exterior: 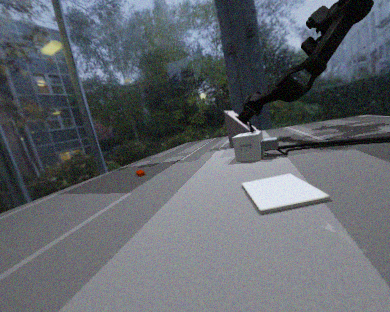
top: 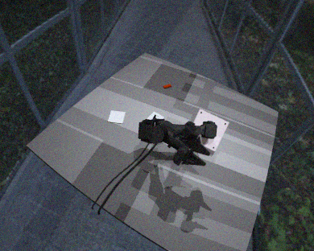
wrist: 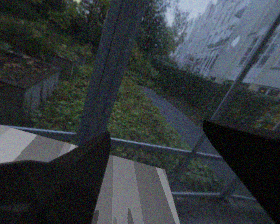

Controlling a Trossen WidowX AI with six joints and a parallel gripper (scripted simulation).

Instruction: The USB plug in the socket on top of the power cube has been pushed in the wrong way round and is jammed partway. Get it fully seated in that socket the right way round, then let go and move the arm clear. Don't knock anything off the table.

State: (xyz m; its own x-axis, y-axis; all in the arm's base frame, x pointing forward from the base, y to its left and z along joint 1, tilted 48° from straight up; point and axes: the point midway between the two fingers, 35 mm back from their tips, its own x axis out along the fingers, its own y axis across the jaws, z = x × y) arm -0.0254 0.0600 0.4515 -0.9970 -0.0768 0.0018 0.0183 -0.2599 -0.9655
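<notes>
My gripper tip is now 390 mm short of the dark USB plug, 280 mm above it and 260 mm to the left of it. From my gripper tip the other things lie so: orange object (650 mm to the right, 540 mm ahead, 360 mm below); then pale flat pad (620 mm ahead, 370 mm below, 170 mm to the right).
</notes>
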